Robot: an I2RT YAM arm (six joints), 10 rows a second.
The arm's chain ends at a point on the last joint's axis. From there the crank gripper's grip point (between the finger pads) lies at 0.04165 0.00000 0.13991 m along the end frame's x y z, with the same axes.
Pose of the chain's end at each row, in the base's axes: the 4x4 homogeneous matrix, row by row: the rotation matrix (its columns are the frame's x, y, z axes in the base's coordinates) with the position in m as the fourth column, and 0 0 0 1 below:
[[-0.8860 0.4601 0.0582 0.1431], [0.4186 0.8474 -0.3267 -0.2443], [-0.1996 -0.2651 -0.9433 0.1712], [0 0 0 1]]
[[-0.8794 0.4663 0.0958 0.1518], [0.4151 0.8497 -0.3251 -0.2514], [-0.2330 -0.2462 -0.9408 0.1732], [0 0 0 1]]
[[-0.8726 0.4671 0.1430 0.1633], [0.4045 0.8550 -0.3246 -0.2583], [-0.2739 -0.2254 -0.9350 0.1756], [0 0 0 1]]
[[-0.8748 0.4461 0.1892 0.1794], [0.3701 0.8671 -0.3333 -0.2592], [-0.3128 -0.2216 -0.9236 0.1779], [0 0 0 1]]
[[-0.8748 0.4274 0.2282 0.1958], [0.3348 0.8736 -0.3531 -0.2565], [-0.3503 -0.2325 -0.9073 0.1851], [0 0 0 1]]
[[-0.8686 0.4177 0.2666 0.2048], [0.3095 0.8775 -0.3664 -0.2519], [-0.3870 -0.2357 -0.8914 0.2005], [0 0 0 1]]
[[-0.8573 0.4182 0.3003 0.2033], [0.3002 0.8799 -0.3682 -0.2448], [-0.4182 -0.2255 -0.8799 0.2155], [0 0 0 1]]
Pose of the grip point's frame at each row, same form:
[[-0.8860 0.4601 0.0582 0.1143], [0.4186 0.8474 -0.3267 -0.2726], [-0.1996 -0.2651 -0.9433 0.0309], [0 0 0 1]]
[[-0.8794 0.4663 0.0958 0.1286], [0.4151 0.8497 -0.3251 -0.2796], [-0.2330 -0.2462 -0.9408 0.0319], [0 0 0 1]]
[[-0.8726 0.4671 0.1430 0.1470], [0.4045 0.8550 -0.3246 -0.2869], [-0.2739 -0.2254 -0.9350 0.0334], [0 0 0 1]]
[[-0.8748 0.4461 0.1892 0.1694], [0.3701 0.8671 -0.3333 -0.2904], [-0.3128 -0.2216 -0.9236 0.0357], [0 0 0 1]]
[[-0.8748 0.4274 0.2282 0.1913], [0.3348 0.8736 -0.3531 -0.2920], [-0.3503 -0.2325 -0.9073 0.0436], [0 0 0 1]]
[[-0.8686 0.4177 0.2666 0.2059], [0.3095 0.8775 -0.3664 -0.2903], [-0.3870 -0.2357 -0.8914 0.0597], [0 0 0 1]]
[[-0.8573 0.4182 0.3003 0.2096], [0.3002 0.8799 -0.3682 -0.2838], [-0.4182 -0.2255 -0.8799 0.0750], [0 0 0 1]]

